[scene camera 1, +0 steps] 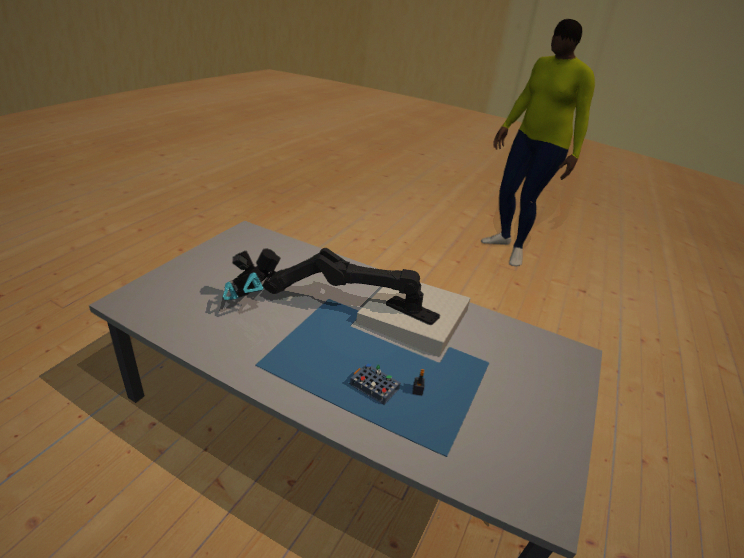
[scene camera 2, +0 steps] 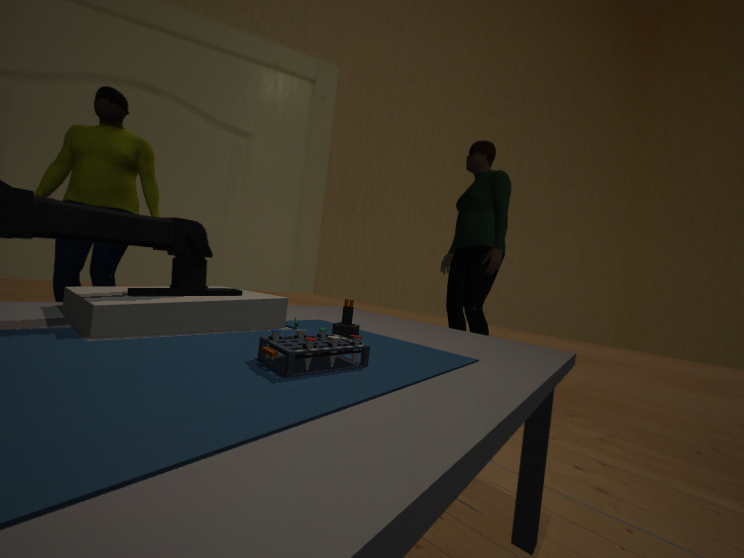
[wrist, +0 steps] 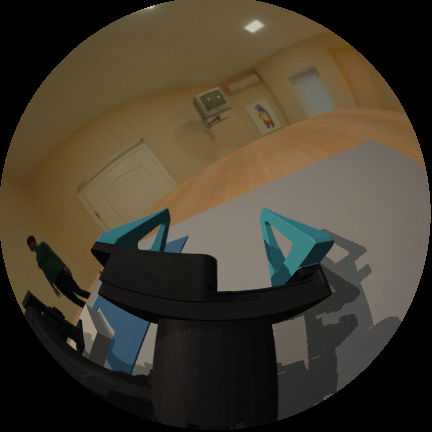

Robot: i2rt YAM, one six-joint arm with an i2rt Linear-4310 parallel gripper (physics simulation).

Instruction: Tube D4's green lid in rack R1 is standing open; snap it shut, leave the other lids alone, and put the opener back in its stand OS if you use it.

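Frame: origin at the arm's base, x down, y back, z left, level; millimetres.
Seen in the pictures: gripper, fingertip midpoint: [scene camera 1: 233, 294] [wrist: 214, 212]; arm's base at its link origin: [scene camera 1: 412, 310] [scene camera 2: 188, 294] [wrist: 79, 336].
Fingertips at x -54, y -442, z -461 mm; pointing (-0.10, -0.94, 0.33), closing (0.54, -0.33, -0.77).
Observation:
Offsets run from my fingertips to a thing's top centre. Level surfaces: height alone.
The rack R1 @(dx +48, dy +81, dz +556 mm) [scene camera 1: 364, 392] [scene camera 2: 289, 363] stands on the blue mat and holds several tubes with red, white, blue and green lids. One green lid @(dx +53, dy +114, dz +543 mm) [scene camera 1: 378, 366] [scene camera 2: 296, 323] stands up at the rack's far side; another green lid @(dx +64, dy +111, dz +587 mm) [scene camera 1: 389, 377] [scene camera 2: 322, 330] lies flat. Lettering is too small to read. The black opener @(dx +21, dy +162, dz +669 mm) [scene camera 1: 421, 373] [scene camera 2: 347, 313] with orange ends stands upright in its stand OS @(dx +66, dy +162, dz +669 mm) [scene camera 1: 418, 388] [scene camera 2: 345, 329], beside the rack. My gripper [scene camera 1: 241, 289] [wrist: 214, 212] is open and empty, low over the grey table's left part in the first scene view, far from the rack.
The arm's base stands on a white block [scene camera 1: 396, 336] [scene camera 2: 192, 317] [wrist: 96, 332] behind the rack. The blue mat @(dx +106 mm) [scene camera 1: 312, 354] [scene camera 2: 150, 408] [wrist: 122, 325] lies on the grey table @(dx +109 mm) [scene camera 1: 180, 288] [scene camera 2: 420, 414] [wrist: 320, 195]. Two people stand beyond the table.

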